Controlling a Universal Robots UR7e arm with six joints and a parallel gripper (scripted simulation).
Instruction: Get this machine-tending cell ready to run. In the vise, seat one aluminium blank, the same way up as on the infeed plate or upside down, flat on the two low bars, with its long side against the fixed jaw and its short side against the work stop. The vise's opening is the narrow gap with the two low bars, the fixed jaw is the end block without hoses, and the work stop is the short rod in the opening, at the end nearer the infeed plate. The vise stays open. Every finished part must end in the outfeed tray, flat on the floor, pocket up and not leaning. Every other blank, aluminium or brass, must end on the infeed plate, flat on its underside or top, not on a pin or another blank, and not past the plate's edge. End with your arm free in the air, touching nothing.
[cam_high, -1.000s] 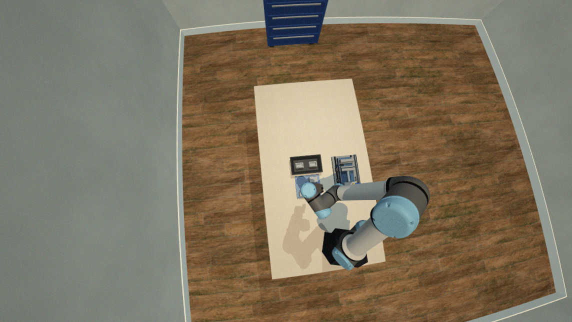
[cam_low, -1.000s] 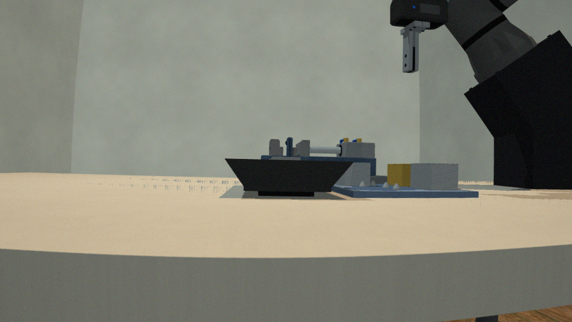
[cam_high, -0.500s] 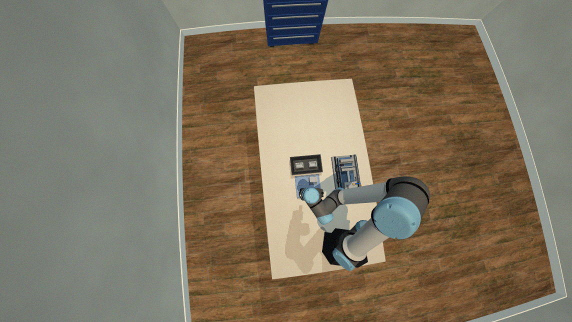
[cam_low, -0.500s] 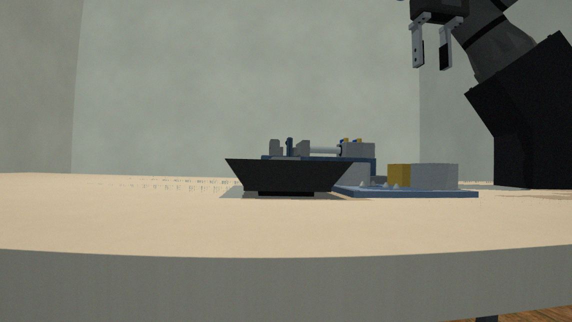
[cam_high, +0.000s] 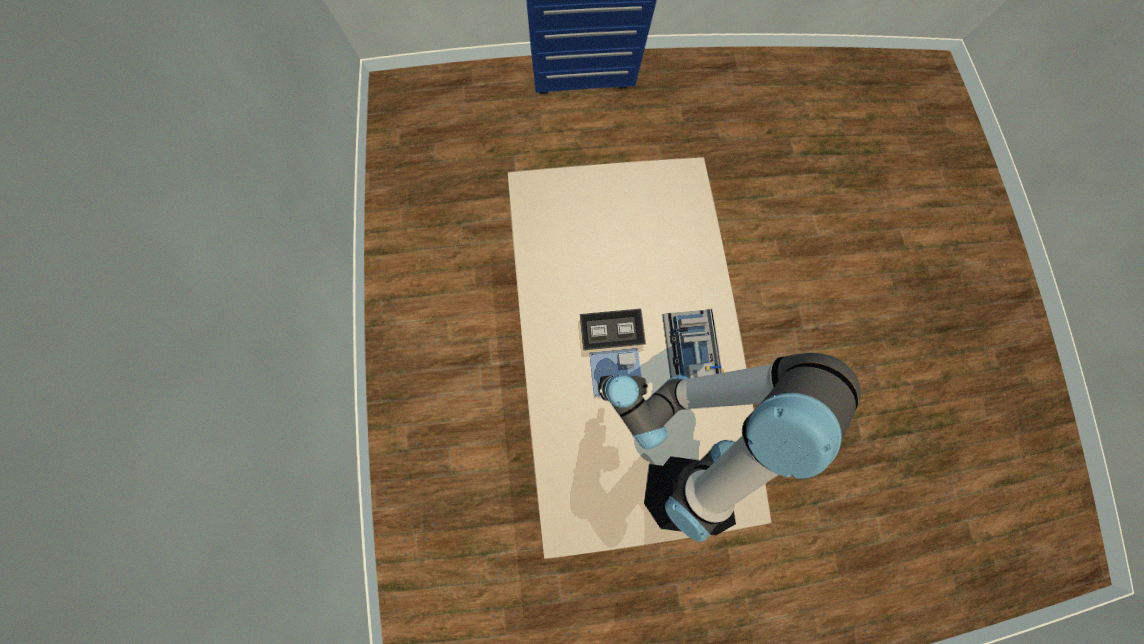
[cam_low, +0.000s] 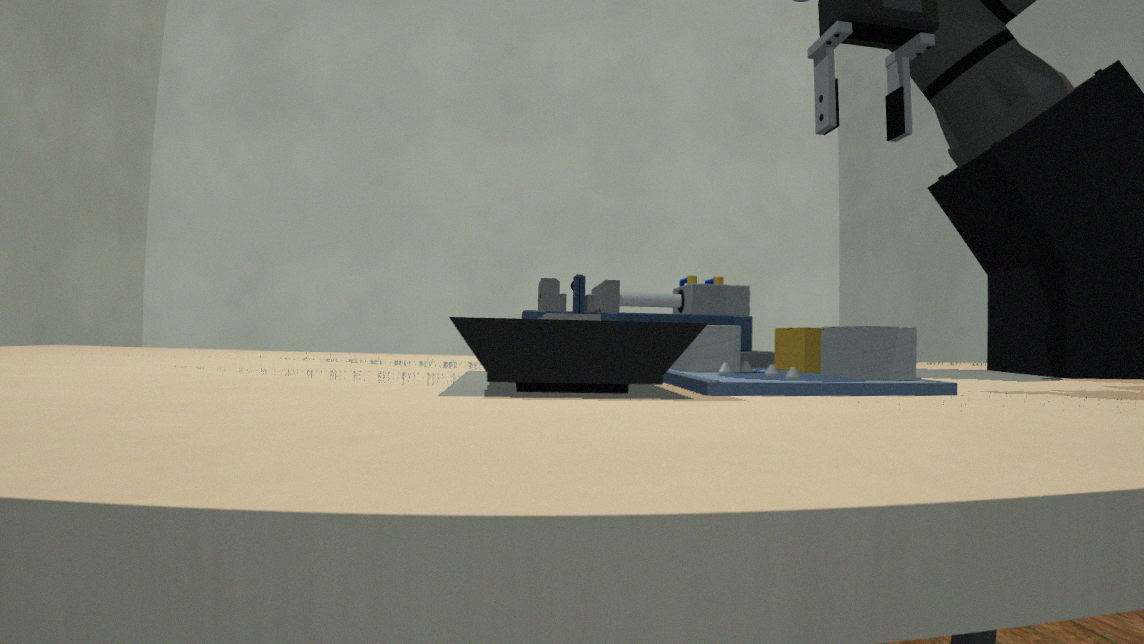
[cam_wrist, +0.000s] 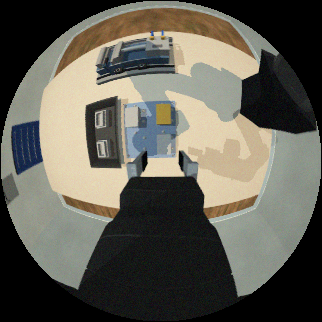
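Right now my hand is 10 mm past the brass blank, 90 mm to the left of it and 170 mm above it. The rest, counted from my hand: hose end block (40 mm behind, 340 mm to the right, 120 mm below); vise (50 mm ahead, 360 mm to the right, 160 mm below).
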